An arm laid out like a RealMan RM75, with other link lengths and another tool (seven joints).
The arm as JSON. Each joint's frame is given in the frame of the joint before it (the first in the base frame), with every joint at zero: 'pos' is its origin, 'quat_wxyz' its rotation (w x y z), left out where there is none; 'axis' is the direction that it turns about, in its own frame. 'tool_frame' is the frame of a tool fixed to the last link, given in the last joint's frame.
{
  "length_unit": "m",
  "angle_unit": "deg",
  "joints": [
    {
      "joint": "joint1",
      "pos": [
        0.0,
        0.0,
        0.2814
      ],
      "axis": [
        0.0,
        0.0,
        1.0
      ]
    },
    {
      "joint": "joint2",
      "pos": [
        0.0,
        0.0,
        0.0
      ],
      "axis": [
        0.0,
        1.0,
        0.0
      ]
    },
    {
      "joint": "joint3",
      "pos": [
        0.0,
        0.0,
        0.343
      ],
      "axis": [
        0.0,
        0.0,
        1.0
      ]
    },
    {
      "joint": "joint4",
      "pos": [
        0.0,
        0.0,
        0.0
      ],
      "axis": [
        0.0,
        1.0,
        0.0
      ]
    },
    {
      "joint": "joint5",
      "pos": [
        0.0,
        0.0,
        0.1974
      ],
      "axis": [
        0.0,
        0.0,
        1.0
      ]
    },
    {
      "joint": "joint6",
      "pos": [
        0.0,
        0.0,
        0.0
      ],
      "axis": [
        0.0,
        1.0,
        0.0
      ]
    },
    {
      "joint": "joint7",
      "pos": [
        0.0,
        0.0,
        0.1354
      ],
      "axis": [
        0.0,
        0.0,
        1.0
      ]
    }
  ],
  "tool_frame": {
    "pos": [
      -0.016,
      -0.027,
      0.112
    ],
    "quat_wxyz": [
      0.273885,
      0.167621,
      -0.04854,
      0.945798
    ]
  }
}
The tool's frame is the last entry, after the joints.
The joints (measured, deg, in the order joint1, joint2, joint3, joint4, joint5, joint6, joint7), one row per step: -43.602, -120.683, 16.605, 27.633, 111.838, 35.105, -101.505; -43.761, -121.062, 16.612, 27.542, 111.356, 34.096, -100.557; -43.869, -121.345, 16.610, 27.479, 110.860, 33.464, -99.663; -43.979, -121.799, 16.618, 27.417, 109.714, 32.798, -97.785; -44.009, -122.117, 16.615, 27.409, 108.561, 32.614, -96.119; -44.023, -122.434, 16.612, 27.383, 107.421, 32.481, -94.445; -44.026, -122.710, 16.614, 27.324, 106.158, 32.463, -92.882; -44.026, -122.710, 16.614, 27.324, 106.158, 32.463, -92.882; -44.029, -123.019, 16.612, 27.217, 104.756, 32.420, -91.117; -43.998, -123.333, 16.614, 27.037, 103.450, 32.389, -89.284; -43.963, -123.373, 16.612, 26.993, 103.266, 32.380, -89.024; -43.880, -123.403, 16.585, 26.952, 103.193, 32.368, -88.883; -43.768, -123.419, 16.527, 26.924, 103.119, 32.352, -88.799; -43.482, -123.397, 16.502, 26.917, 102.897, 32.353, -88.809; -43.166, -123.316, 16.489, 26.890, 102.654, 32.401, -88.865; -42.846, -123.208, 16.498, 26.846, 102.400, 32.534, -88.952
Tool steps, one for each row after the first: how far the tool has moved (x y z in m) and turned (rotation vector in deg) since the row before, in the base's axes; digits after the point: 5 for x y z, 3 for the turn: -0.00047, 0.00009, -0.00192, 0.257, 0.580, 0.339; 0.00009, 0.00013, -0.00137, 0.194, 0.445, 0.116; 0.00114, 0.00029, -0.00197, 0.327, 0.733, -0.168; 0.00167, 0.00038, -0.00100, 0.310, 0.464, -0.388; 0.00163, 0.00019, -0.00120, 0.271, 0.455, -0.397; 0.00190, 0.00029, -0.00101, 0.327, 0.230, -0.408; 0.00000, 0.00000, 0.00000, 0.000, 0.000, 0.000; 0.00193, 0.00017, -0.00133, 0.342, 0.270, -0.411; 0.00149, -0.00036, -0.00200, 0.215, 0.365, -0.388; -0.00015, -0.00029, -0.00035, 0.022, 0.046, -0.013; -0.00081, -0.00071, -0.00038, -0.006, 0.018, 0.078; -0.00123, -0.00085, -0.00008, 0.041, -0.035, 0.145; -0.00284, -0.00173, 0.00061, 0.164, -0.184, 0.333; -0.00313, -0.00174, 0.00108, 0.190, -0.221, 0.337; -0.00286, -0.00166, 0.00112, 0.171, -0.266, 0.269
